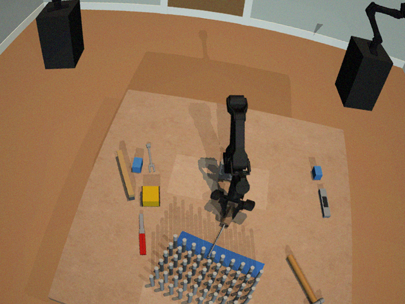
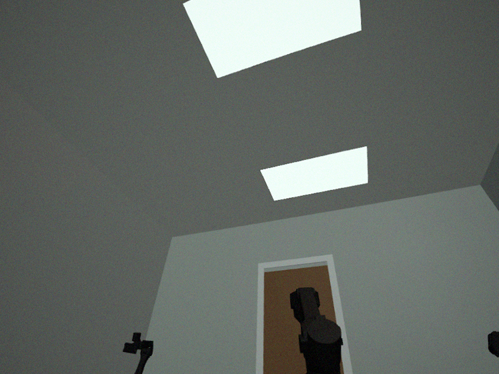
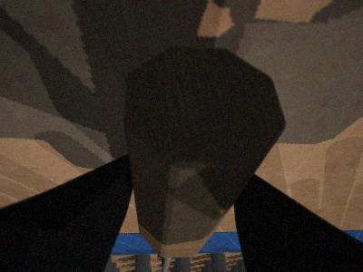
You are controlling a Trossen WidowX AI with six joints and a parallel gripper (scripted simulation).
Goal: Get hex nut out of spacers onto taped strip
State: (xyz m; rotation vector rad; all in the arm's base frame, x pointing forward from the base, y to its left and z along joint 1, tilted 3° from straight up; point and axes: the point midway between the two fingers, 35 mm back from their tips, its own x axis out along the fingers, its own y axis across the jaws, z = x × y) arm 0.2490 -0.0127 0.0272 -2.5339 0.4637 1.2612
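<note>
My gripper tip is now 90 mm short of the hook tool and 40 mm to the left of it. The rest, counted from my gripper tip: red-handled tool (100 mm ahead, 370 mm to the right, 10 mm below); then blue taped strip (180 mm ahead, 40 mm to the right, 20 mm below); then hex nut (190 mm ahead, 80 mm to the right, 10 mm below).
</note>
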